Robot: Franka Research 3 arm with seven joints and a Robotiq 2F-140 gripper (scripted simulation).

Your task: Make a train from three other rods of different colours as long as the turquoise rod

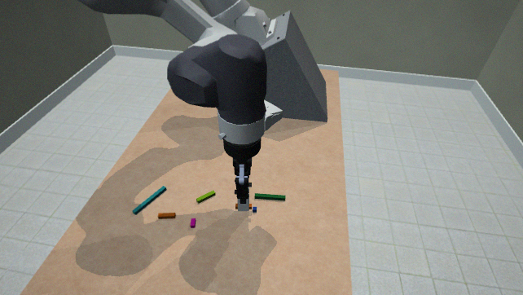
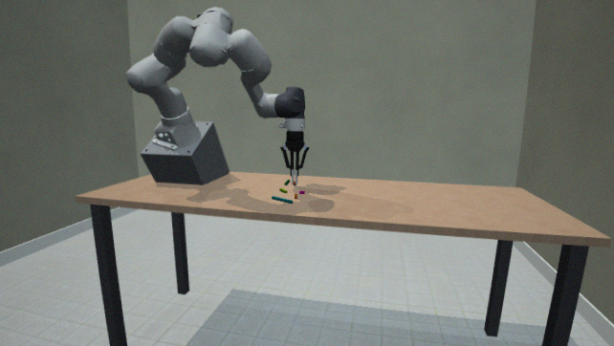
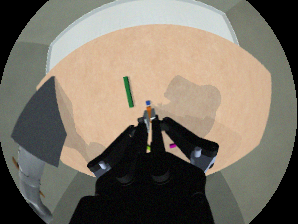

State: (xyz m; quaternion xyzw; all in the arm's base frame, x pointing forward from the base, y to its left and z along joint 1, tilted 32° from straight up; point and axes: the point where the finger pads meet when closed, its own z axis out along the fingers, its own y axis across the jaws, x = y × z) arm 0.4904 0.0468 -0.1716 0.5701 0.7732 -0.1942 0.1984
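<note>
Now: hand 10 mm past the blue rod, 30 mm to the right of it and 40 mm above it. Round my hand: green rod 60 mm behind, 50 mm to the left, 40 mm below; magenta rod 70 mm ahead, 100 mm to the right, 40 mm below; lime rod 10 mm behind, 110 mm to the right, 40 mm below.
</note>
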